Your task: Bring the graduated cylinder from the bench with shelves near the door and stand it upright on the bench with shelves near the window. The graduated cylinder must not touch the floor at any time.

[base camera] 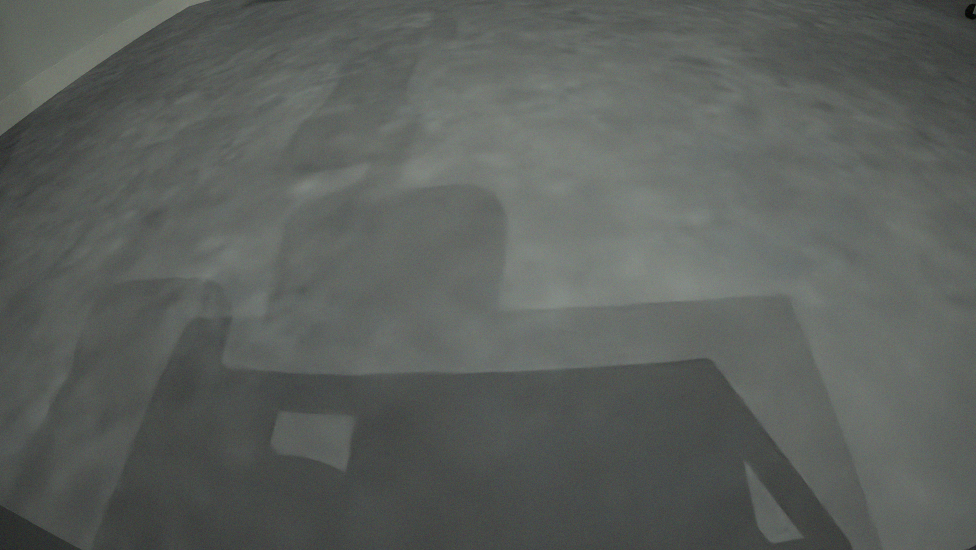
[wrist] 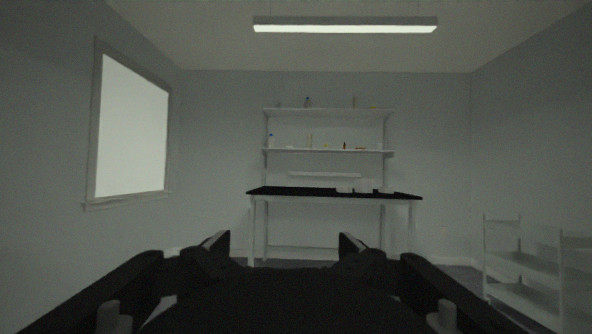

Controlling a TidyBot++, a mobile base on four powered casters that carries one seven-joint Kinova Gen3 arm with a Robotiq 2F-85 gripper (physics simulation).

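Places are measured from the arm's base along level axes (x ahead, y left, z up), in millimetres.
Pixels of known places: gripper, fingertip midpoint: (wrist: 285, 243).
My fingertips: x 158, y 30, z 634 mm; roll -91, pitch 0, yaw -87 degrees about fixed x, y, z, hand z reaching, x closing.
Behind a point stands the place of what it marks.
My gripper (wrist: 285, 243) {y 30, x 158, z 634 mm} is open and empty, level, and points across the room in the wrist view. A bench with shelves (wrist: 295, 191) {y 26, x 1826, z 517 mm} stands ahead at the far wall, to the right of a window (wrist: 132, 130) {y 1597, x 1815, z 1059 mm}. It has a black top and two white shelves above it. Small bottles and thin upright items stand on the shelves, among them a tall pale item (wrist: 354, 103) {y -645, x 2233, z 1534 mm} on the upper shelf and another pale upright item (wrist: 309, 141) {y -123, x 2226, z 1068 mm} on the lower one. They are too small to tell whether either is a graduated cylinder.
White containers (wrist: 363, 186) {y -619, x 1820, z 582 mm} stand on the bench's right half. A white shelved rack (wrist: 561, 270) {y -1630, x 1217, z 133 mm} stands at the right in the wrist view. In the base view, the robot's shadow lies on the grey floor (base camera: 648, 204) {y -139, x 581, z -397 mm}, with a wall (base camera: 61, 40) {y 1606, x 1653, z -246 mm} at the upper left.
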